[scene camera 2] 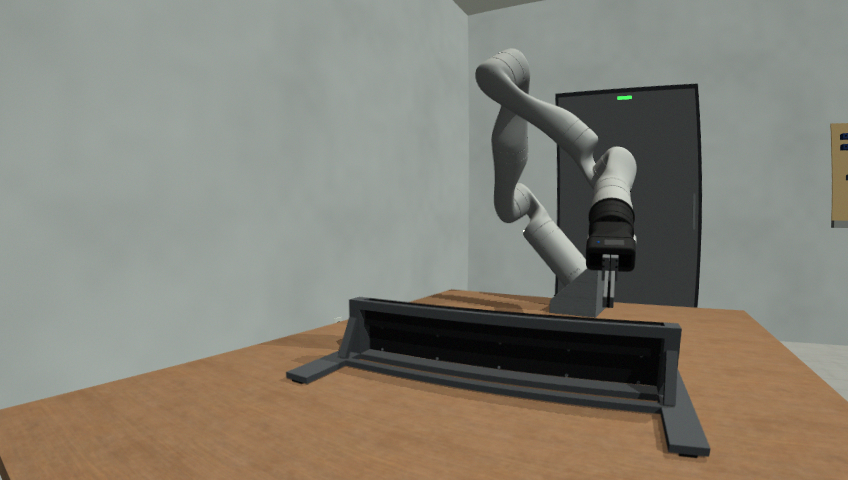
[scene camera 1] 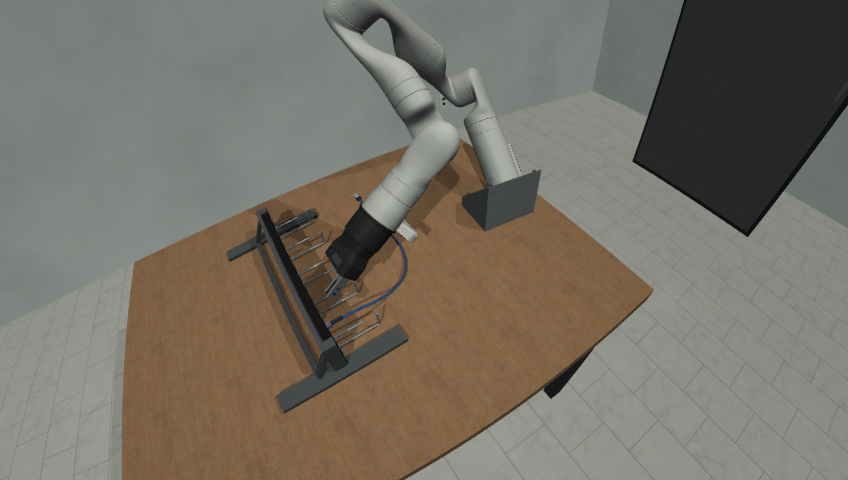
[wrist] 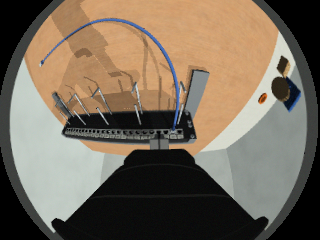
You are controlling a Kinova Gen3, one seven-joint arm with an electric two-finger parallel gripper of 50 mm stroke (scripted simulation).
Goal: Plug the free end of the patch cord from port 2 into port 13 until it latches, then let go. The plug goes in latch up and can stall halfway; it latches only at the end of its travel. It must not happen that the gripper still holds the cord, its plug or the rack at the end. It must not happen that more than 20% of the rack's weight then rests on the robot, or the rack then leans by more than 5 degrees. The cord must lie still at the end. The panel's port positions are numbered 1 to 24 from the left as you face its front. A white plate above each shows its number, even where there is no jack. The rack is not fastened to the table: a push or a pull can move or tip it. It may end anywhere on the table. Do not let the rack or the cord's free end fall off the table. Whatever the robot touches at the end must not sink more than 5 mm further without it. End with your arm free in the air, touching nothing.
Labels:
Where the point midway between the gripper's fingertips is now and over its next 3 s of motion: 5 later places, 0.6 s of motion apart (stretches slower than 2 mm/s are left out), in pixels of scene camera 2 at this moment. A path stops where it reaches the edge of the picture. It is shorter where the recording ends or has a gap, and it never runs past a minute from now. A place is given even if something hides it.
The gripper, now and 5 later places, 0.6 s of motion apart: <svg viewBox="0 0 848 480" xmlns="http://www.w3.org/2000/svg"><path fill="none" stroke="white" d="M608 302L606 288L609 250L604 243L566 243L553 241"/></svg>

